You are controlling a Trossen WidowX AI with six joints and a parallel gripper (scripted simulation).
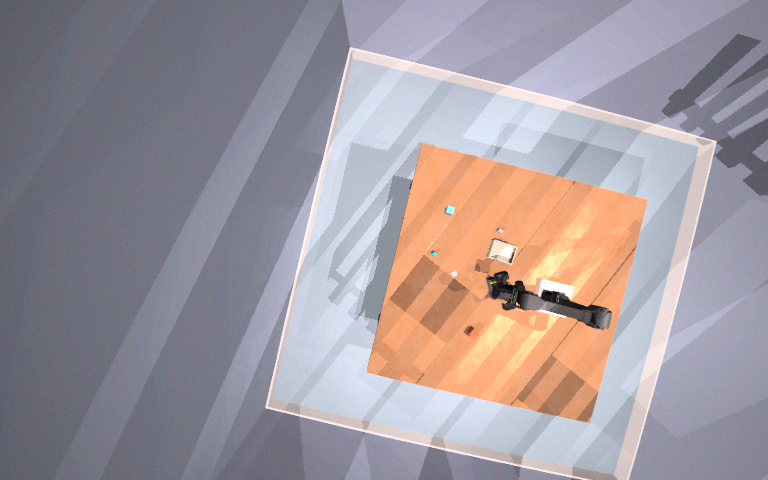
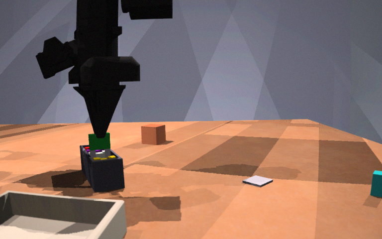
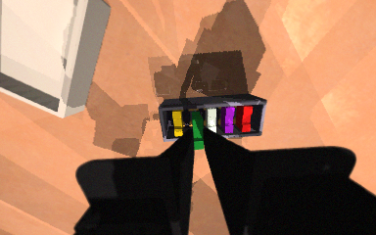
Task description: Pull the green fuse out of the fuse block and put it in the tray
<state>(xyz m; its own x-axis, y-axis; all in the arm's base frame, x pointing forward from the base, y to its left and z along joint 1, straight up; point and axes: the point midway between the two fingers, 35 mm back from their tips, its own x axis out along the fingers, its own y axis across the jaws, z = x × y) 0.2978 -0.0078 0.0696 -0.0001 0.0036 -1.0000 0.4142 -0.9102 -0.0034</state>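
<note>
Right now the yellow fuse is 40 mm below my gripper tip, 20 mm to the right of it and 10 mm ahead of it. Round my gripper tip: green fuse: 10 mm below; flat grey tile: 210 mm ahead, 60 mm below, 20 mm to the right; white tray: 180 mm to the right, 60 mm below, 20 mm behind.
</note>
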